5 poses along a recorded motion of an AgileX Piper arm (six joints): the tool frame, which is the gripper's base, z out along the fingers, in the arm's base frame.
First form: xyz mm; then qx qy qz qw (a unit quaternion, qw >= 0).
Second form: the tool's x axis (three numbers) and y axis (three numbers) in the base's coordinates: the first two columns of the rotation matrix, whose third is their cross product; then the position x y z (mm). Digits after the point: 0 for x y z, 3 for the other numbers.
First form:
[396 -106 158 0.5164 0.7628 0.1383 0.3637]
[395 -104 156 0.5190 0.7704 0.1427 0.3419]
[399 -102 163 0.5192 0.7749 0.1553 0.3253]
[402 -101 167 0.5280 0.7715 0.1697 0.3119]
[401 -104 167 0.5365 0.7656 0.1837 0.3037]
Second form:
[-0.202 0.888 -0.412 0.687 0.428 0.587 396 -106 158]
[-0.228 0.897 -0.379 0.702 0.421 0.575 395 -104 156]
[-0.249 0.906 -0.343 0.704 0.413 0.578 399 -102 163]
[-0.248 0.920 -0.302 0.709 0.385 0.591 402 -101 167]
[-0.240 0.933 -0.268 0.710 0.357 0.607 401 -104 167]

